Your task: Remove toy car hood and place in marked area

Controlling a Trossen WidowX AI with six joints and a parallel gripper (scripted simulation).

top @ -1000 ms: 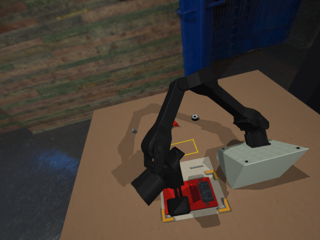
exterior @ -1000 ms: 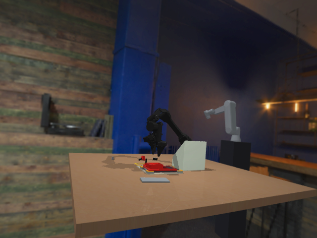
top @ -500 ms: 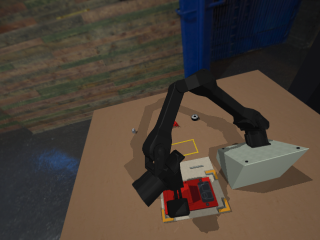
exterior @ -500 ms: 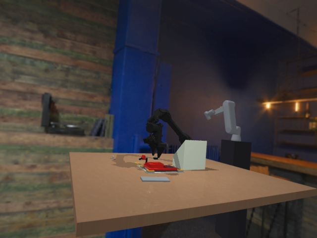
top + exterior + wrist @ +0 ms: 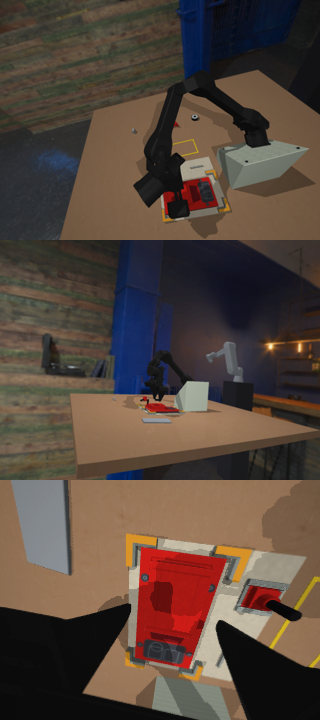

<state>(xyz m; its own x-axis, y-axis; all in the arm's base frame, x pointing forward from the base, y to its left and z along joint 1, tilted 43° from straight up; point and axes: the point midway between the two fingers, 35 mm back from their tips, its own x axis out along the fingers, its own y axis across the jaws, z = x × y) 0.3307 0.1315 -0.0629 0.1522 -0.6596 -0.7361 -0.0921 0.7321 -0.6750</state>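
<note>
Right now my gripper tip is 4 cm above the hood. Round my gripper tip: grey nut 24 cm ahead, 38 cm to the right, 6 cm below; small wheel 14 cm behind, 43 cm to the right, 7 cm below.
</note>
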